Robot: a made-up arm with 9 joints. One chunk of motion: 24 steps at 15 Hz.
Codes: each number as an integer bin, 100 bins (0 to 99) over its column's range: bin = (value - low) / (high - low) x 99, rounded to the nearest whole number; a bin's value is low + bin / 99 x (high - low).
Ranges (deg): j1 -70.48..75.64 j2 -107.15..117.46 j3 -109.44..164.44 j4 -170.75..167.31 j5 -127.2..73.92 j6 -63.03..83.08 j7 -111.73..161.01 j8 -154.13..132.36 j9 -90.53..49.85
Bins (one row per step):
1: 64 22 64 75 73 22 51 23 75
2: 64 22 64 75 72 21 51 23 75
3: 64 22 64 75 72 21 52 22 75
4: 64 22 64 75 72 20 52 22 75
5: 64 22 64 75 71 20 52 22 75
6: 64 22 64 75 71 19 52 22 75
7: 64 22 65 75 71 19 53 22 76
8: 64 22 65 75 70 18 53 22 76
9: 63 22 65 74 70 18 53 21 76
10: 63 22 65 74 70 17 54 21 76
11: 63 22 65 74 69 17 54 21 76
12: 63 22 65 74 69 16 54 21 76
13: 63 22 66 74 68 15 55 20 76
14: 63 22 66 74 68 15 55 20 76
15: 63 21 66 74 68 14 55 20 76
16: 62 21 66 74 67 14 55 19 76
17: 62 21 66 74 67 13 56 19 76
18: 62 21 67 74 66 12 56 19 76
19: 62 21 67 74 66 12 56 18 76
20: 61 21 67 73 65 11 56 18 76
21: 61 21 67 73 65 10 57 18 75
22: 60 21 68 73 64 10 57 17 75
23: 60 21 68 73 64 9 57 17 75
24: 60 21 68 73 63 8 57 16 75
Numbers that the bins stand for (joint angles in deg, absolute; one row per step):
1: 23.98 -57.24 67.61 85.36 21.10 -30.56 28.77 -87.57 15.82
2: 23.98 -57.24 67.61 85.36 19.07 -32.04 28.77 -87.57 15.82
3: 23.98 -57.24 67.61 85.36 19.07 -32.04 31.53 -90.47 15.82
4: 23.98 -57.24 67.61 85.36 19.07 -33.51 31.53 -90.47 15.82
5: 23.98 -57.24 67.61 85.36 17.04 -33.51 31.53 -90.47 15.82
6: 23.98 -57.24 67.61 85.36 17.04 -34.99 31.53 -90.47 15.82
7: 23.98 -57.24 70.38 85.36 17.04 -34.99 34.28 -90.47 17.24
8: 23.98 -57.24 70.38 85.36 15.01 -36.46 34.28 -90.47 17.24
9: 22.51 -57.24 70.38 81.94 15.01 -36.46 34.28 -93.36 17.24
10: 22.51 -57.24 70.38 81.94 15.01 -37.94 37.04 -93.36 17.24
11: 22.51 -57.24 70.38 81.94 12.97 -37.94 37.04 -93.36 17.24
12: 22.51 -57.24 70.38 81.94 12.97 -39.42 37.04 -93.36 17.24
13: 22.51 -57.24 73.15 81.94 10.94 -40.89 39.79 -96.25 17.24
14: 22.51 -57.24 73.15 81.94 10.94 -40.89 39.79 -96.25 17.24
15: 22.51 -59.51 73.15 81.94 10.94 -42.37 39.79 -96.25 17.24
16: 21.03 -59.51 73.15 81.94 8.91 -42.37 39.79 -99.15 17.24
17: 21.03 -59.51 73.15 81.94 8.91 -43.84 42.55 -99.15 17.24
18: 21.03 -59.51 75.91 81.94 6.88 -45.32 42.55 -99.15 17.24
19: 21.03 -59.51 75.91 81.94 6.88 -45.32 42.55 -102.04 17.24
20: 19.55 -59.51 75.91 78.53 4.85 -46.80 42.55 -102.04 17.24
21: 19.55 -59.51 75.91 78.53 4.85 -48.27 45.30 -102.04 15.82
22: 18.08 -59.51 78.68 78.53 2.82 -48.27 45.30 -104.93 15.82
23: 18.08 -59.51 78.68 78.53 2.82 -49.75 45.30 -104.93 15.82
24: 18.08 -59.51 78.68 78.53 0.79 -51.22 45.30 -107.83 15.82

